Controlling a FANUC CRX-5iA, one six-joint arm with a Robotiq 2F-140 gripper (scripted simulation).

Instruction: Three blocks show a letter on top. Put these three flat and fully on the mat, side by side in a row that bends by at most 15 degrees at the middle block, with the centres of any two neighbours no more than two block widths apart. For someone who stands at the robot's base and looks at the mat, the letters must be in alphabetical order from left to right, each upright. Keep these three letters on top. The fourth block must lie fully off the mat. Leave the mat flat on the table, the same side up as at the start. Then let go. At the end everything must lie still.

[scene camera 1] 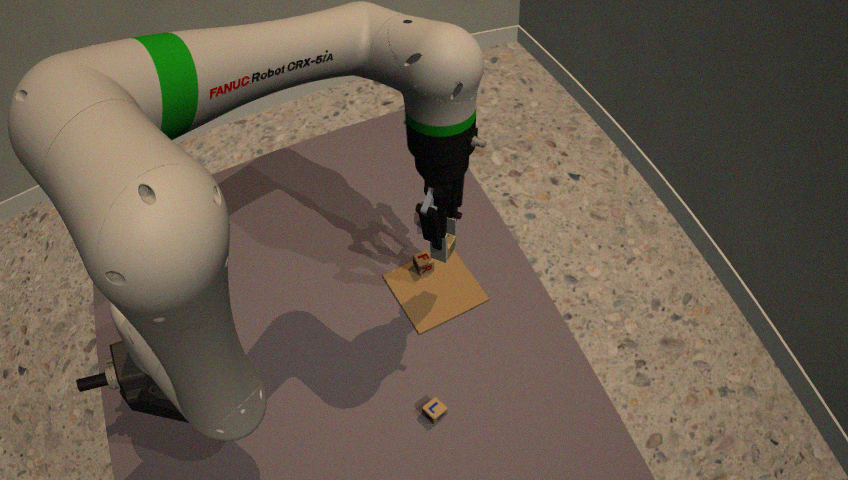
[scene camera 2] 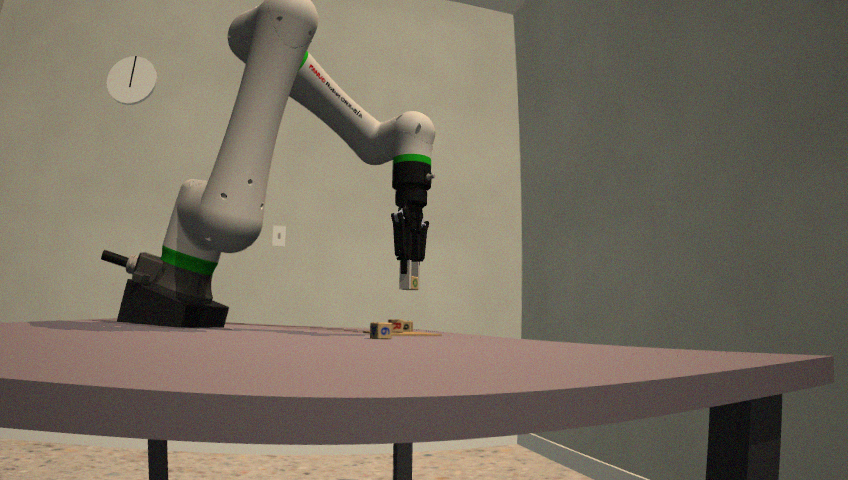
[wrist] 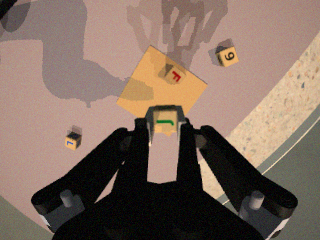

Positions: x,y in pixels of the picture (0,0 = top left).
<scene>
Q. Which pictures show my gripper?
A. Scene camera 1, scene camera 2 and the wrist view: all of them.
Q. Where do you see a tan mat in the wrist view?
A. At 147,86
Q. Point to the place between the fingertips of my gripper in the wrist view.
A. At 165,114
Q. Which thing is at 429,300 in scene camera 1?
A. A tan mat.
</scene>
